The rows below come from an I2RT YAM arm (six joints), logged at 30 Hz.
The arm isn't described. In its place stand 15 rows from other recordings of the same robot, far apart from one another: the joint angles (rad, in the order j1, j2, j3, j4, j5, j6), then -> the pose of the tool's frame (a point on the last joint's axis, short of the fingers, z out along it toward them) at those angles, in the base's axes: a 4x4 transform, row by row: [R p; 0 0 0 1], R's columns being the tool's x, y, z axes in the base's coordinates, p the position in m.
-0.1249 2.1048 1.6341 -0.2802 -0.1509 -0.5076 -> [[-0.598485 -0.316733 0.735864 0.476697], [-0.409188 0.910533 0.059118 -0.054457], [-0.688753 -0.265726 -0.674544 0.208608], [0 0 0 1]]
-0.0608 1.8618 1.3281 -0.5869 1.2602 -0.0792 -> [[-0.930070 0.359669 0.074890 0.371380], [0.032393 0.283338 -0.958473 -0.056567], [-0.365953 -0.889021 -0.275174 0.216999], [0 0 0 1]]
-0.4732 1.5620 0.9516 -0.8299 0.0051 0.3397 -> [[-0.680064 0.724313 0.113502 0.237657], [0.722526 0.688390 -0.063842 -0.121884], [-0.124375 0.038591 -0.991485 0.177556], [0 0 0 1]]
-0.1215 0.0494 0.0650 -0.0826 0.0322 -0.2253 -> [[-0.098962 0.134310 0.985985 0.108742], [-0.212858 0.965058 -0.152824 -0.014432], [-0.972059 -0.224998 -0.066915 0.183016], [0 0 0 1]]
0.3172 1.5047 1.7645 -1.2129 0.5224 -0.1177 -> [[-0.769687 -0.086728 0.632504 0.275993], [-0.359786 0.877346 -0.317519 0.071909], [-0.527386 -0.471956 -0.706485 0.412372], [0 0 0 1]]
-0.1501 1.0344 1.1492 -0.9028 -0.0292 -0.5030 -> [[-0.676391 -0.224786 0.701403 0.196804], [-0.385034 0.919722 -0.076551 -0.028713], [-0.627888 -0.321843 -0.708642 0.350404], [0 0 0 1]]
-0.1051 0.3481 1.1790 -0.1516 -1.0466 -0.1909 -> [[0.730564 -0.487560 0.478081 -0.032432], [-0.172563 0.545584 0.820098 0.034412], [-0.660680 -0.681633 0.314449 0.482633], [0 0 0 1]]
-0.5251 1.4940 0.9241 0.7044 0.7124 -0.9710 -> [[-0.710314 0.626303 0.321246 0.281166], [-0.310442 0.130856 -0.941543 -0.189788], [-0.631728 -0.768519 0.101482 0.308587], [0 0 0 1]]
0.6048 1.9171 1.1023 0.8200 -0.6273 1.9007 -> [[-0.893705 0.301499 0.332249 0.337036], [0.313387 -0.110434 0.943182 0.258364], [0.321060 0.947050 0.004210 0.225265], [0 0 0 1]]
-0.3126 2.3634 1.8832 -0.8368 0.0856 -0.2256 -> [[-0.970826 0.112520 0.211745 0.456287], [0.079545 0.984184 -0.158285 -0.150669], [-0.226206 -0.136824 -0.964422 0.132900], [0 0 0 1]]
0.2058 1.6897 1.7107 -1.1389 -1.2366 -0.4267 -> [[-0.606077 -0.793668 -0.052545 0.318603], [-0.265202 0.139354 0.954070 0.100866], [-0.749892 0.592175 -0.294941 0.363729], [0 0 0 1]]
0.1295 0.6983 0.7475 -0.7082 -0.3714 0.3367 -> [[-0.706860 -0.181522 0.683666 0.141399], [0.218395 0.863286 0.455018 0.031444], [-0.672795 0.470943 -0.570578 0.289583], [0 0 0 1]]
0.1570 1.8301 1.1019 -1.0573 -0.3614 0.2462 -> [[-0.953434 0.165514 -0.252129 0.282118], [0.079884 0.944694 0.318074 0.057405], [0.290830 0.283122 -0.913925 0.145567], [0 0 0 1]]
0.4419 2.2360 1.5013 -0.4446 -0.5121 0.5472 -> [[-0.995448 -0.027963 0.091115 0.394832], [0.030801 0.810313 0.585188 0.206095], [-0.090196 0.585330 -0.805763 0.104411], [0 0 0 1]]
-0.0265 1.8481 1.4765 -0.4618 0.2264 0.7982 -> [[-0.389961 0.653219 0.649027 0.415060], [0.708408 0.663109 -0.241753 -0.018995], [-0.588293 0.365502 -0.721332 0.253904], [0 0 0 1]]
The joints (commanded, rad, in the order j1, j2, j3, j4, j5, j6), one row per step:
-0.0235, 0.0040, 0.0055, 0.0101, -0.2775, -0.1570
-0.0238, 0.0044, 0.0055, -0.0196, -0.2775, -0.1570
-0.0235, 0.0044, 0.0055, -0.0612, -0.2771, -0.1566
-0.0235, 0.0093, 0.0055, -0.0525, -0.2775, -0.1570
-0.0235, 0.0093, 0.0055, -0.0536, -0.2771, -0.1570
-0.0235, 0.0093, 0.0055, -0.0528, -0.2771, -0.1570
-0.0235, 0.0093, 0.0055, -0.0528, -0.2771, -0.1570
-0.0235, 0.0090, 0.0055, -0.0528, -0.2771, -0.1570
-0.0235, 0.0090, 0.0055, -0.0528, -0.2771, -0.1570
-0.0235, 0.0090, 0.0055, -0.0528, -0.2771, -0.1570
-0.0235, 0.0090, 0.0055, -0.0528, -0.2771, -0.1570
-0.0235, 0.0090, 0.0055, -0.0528, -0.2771, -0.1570
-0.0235, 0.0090, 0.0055, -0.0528, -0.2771, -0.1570
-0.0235, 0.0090, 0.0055, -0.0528, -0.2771, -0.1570
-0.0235, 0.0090, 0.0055, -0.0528, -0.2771, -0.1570
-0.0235, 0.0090, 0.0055, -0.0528, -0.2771, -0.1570
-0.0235, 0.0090, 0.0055, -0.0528, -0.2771, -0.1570
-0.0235, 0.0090, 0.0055, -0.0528, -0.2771, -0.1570
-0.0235, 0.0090, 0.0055, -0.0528, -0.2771, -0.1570
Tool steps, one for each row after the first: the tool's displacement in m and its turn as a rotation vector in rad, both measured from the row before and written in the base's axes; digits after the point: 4 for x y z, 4 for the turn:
0.0000, 0.0000, -0.0033, 0.0007, 0.0301, -0.0003
-0.0002, 0.0000, -0.0045, 0.0014, 0.0417, -0.0001
0.0003, 0.0000, 0.0005, -0.0005, -0.0039, 0.0004
0.0000, 0.0000, -0.0001, 0.0000, 0.0011, -0.0004
0.0000, 0.0000, 0.0001, 0.0000, -0.0008, 0.0000
0.0000, 0.0000, 0.0000, 0.0000, 0.0000, 0.0000
0.0000, 0.0000, 0.0000, 0.0000, -0.0003, 0.0000
0.0000, 0.0000, 0.0000, 0.0000, 0.0000, 0.0000
0.0000, 0.0000, 0.0000, 0.0000, 0.0000, 0.0000
0.0000, 0.0000, 0.0000, 0.0000, 0.0000, 0.0000
0.0000, 0.0000, 0.0000, 0.0000, 0.0000, 0.0000
0.0000, 0.0000, 0.0000, 0.0000, 0.0000, 0.0000
0.0000, 0.0000, 0.0000, 0.0000, 0.0000, 0.0000
0.0000, 0.0000, 0.0000, 0.0000, 0.0000, 0.0000
0.0000, 0.0000, 0.0000, 0.0000, 0.0000, 0.0000
0.0000, 0.0000, 0.0000, 0.0000, 0.0000, 0.0000
0.0000, 0.0000, 0.0000, 0.0000, 0.0000, 0.0000
0.0000, 0.0000, 0.0000, 0.0000, 0.0000, 0.0000

